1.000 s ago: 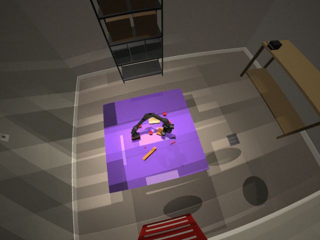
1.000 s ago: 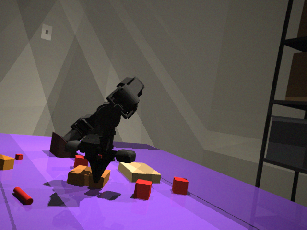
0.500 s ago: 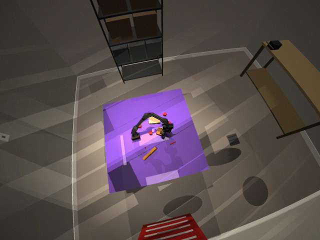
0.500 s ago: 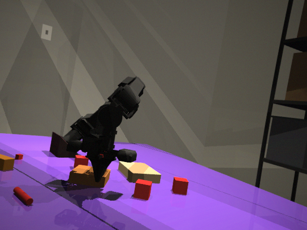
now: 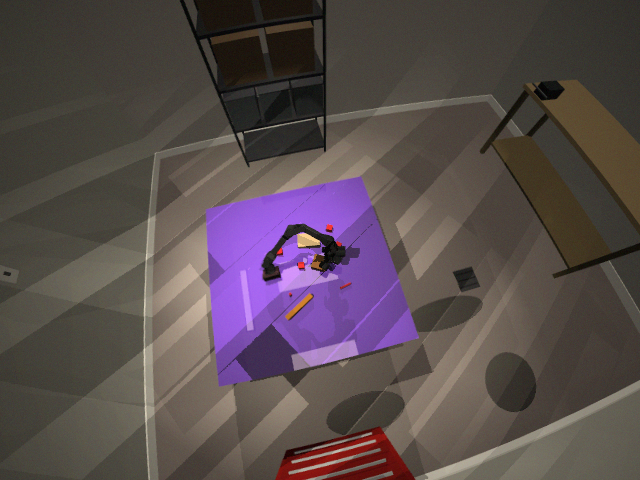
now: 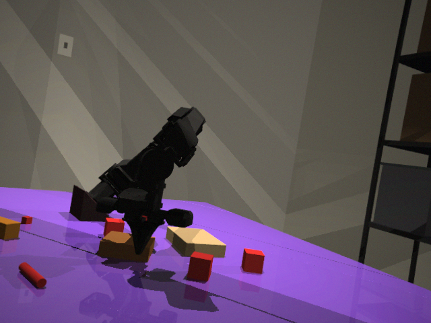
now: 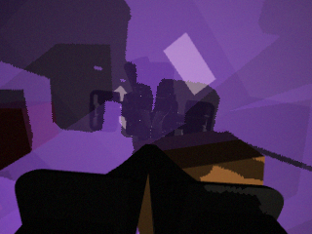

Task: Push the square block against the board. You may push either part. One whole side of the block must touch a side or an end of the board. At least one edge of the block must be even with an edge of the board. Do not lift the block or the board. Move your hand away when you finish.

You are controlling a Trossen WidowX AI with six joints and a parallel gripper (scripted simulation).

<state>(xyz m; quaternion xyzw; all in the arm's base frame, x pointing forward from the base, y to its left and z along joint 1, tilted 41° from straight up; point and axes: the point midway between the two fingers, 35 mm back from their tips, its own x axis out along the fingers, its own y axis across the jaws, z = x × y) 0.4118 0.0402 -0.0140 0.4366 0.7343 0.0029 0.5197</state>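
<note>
Right now my gripper tip is 70 mm past the square block. The rest, counted from my gripper tip: long orange bar 280 mm to the right, 250 mm behind; tan board 180 mm to the left, 120 mm behind.
</note>
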